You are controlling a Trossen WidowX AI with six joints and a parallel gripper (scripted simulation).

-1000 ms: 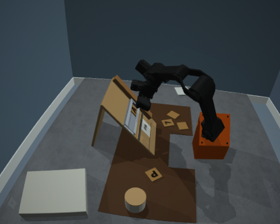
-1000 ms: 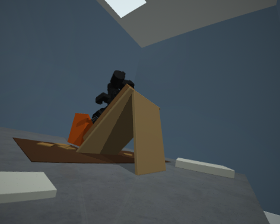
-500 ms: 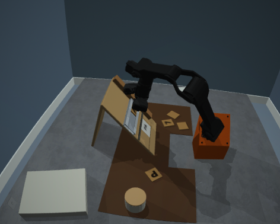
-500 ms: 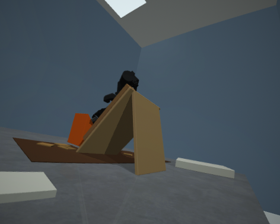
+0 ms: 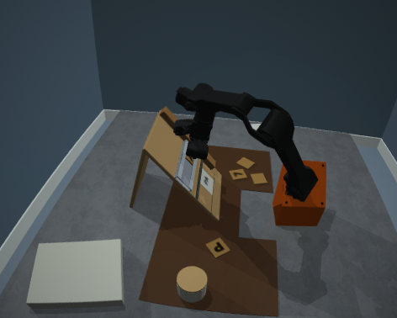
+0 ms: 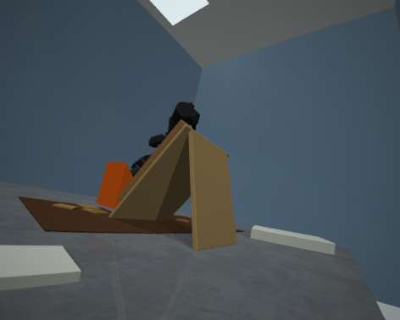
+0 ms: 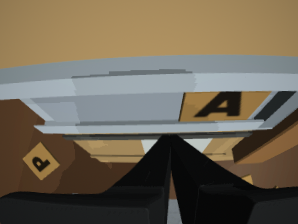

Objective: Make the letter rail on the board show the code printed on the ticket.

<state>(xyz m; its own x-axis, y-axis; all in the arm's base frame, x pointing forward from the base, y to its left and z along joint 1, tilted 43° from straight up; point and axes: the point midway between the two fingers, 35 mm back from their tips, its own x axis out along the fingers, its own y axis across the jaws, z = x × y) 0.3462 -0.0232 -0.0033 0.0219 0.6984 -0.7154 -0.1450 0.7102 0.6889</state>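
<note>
Right now the tile marked p is 210 mm to the left of my gripper tip, 170 mm below it and 130 mm behind it. The rest, counted from my gripper tip: brown mat (170 mm below, 140 mm behind, 40 mm to the left); then white slab (440 mm to the left, 240 mm ahead, 150 mm below); then white ticket (100 mm below, 40 mm behind, 20 mm to the right).
</note>
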